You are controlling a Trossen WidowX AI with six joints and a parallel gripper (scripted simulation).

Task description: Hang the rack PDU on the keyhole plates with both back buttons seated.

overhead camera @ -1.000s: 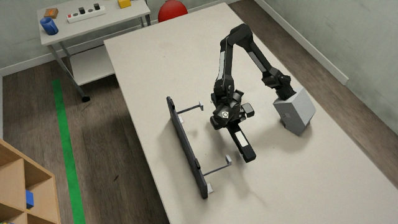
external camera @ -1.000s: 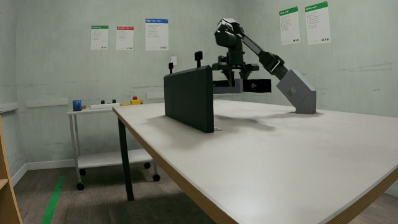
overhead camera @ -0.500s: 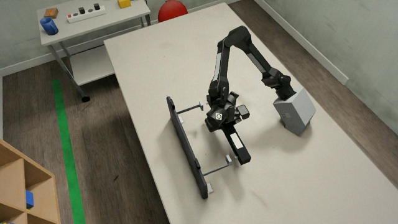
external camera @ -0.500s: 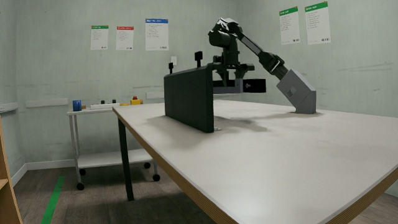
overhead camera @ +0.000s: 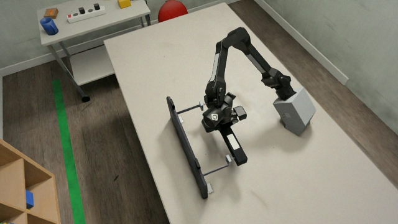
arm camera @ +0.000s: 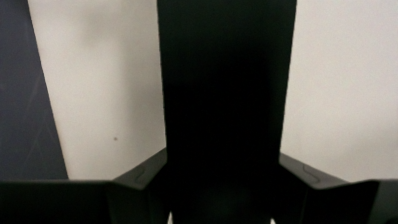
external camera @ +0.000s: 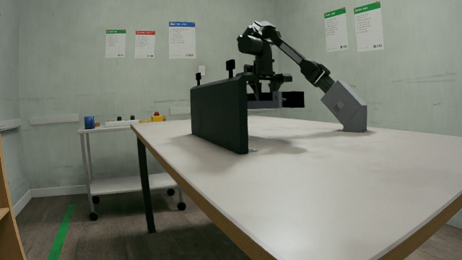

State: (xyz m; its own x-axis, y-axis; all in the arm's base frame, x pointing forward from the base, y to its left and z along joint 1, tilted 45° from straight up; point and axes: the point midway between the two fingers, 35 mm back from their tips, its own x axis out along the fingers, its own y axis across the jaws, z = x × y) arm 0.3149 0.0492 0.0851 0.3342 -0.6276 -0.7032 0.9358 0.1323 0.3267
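The rack PDU is 2 cm to the right of my hand and 1 cm below it. From my hand the other things lie so: panel (18 cm ahead, 2 cm to the right, 6 cm below).
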